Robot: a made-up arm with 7 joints.
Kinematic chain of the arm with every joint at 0, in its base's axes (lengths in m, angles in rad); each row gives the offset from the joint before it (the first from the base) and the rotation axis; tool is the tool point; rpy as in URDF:
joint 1: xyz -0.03 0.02 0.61 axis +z
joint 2: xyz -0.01 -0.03 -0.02 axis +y
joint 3: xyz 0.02 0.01 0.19 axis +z
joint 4: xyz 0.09 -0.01 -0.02 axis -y
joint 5: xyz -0.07 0 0.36 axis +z
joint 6: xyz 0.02 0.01 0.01 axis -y
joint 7: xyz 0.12 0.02 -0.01 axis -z
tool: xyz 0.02 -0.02 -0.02 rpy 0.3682 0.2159 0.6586
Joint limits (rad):
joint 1: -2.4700..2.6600
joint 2: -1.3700..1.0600
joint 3: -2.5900..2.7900
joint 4: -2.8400..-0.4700
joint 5: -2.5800..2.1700
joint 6: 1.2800..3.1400
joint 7: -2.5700..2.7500
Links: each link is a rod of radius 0.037 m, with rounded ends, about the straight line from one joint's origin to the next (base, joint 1, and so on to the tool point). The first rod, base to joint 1, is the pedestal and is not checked.
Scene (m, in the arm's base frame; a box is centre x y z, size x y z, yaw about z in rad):
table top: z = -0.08
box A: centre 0.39 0.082 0.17 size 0.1 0.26 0.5 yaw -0
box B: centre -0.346 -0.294 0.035 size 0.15 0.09 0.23 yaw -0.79
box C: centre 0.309 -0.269 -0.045 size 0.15 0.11 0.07 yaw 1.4
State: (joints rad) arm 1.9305 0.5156 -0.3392 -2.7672 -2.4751 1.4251 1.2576
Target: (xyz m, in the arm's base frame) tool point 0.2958 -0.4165 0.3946
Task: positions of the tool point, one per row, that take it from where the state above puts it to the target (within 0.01 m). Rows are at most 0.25 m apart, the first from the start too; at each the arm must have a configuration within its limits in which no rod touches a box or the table.
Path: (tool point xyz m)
1: 0.2232 0.1097 0.2195
2: 0.2630 -0.0885 0.2592
3: 0.2007 -0.2709 0.3358
4: 0.2440 -0.3031 0.3320
5: 0.2786 -0.3532 0.3525
6: 0.2958 -0.4165 0.3946

